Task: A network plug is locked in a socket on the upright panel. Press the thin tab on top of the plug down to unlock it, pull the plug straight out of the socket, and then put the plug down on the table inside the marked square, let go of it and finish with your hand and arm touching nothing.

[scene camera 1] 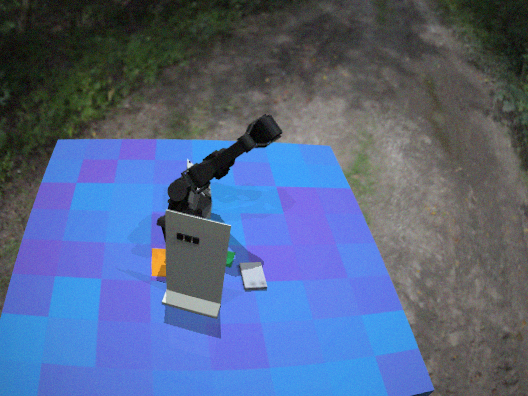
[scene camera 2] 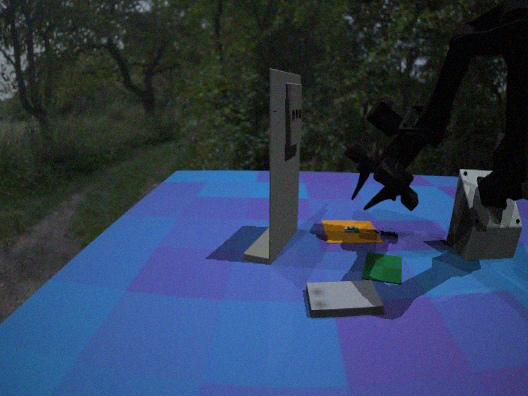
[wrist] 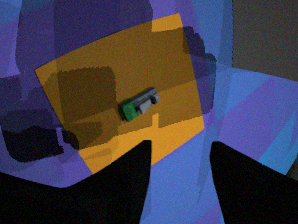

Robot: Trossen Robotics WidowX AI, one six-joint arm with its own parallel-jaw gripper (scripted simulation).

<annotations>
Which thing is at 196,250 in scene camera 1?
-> An upright grey panel.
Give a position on an orange marked square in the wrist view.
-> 85,86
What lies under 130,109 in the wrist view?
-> A network plug.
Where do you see a green square patch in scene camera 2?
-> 383,268
</annotations>
